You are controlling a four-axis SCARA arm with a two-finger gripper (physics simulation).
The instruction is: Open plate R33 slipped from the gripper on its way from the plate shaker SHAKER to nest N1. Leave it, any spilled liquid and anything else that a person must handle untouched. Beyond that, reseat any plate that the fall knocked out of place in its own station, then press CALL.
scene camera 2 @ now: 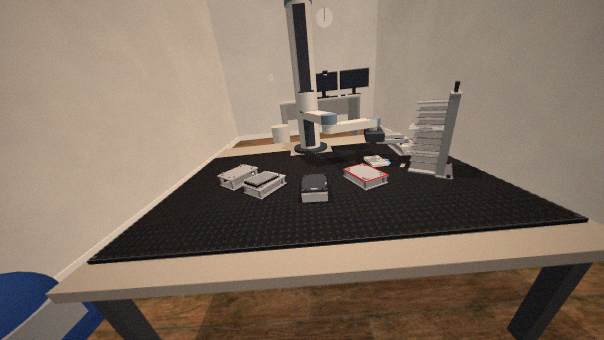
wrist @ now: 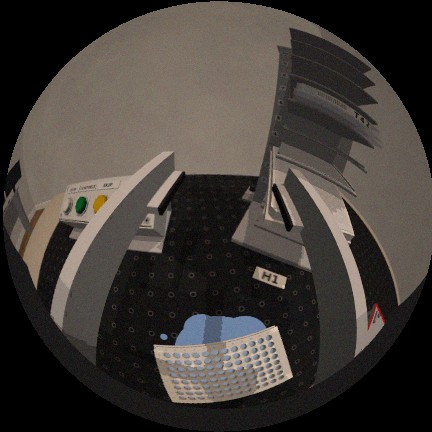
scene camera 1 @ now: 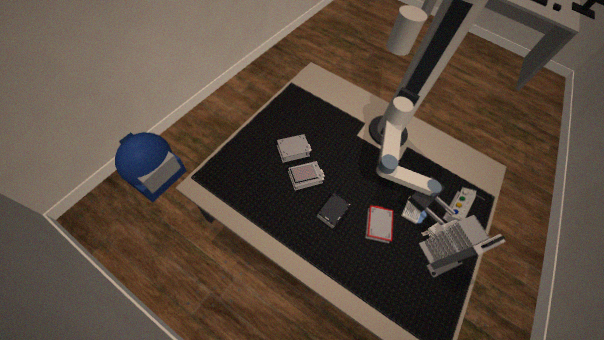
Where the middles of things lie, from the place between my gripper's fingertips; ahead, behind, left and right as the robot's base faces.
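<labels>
The dark shaker station [scene camera 2: 314,188] is what I am measuring from: my hand is 50 cm to the left of it and 25 cm short of it, and 9 cm above it.
</labels>
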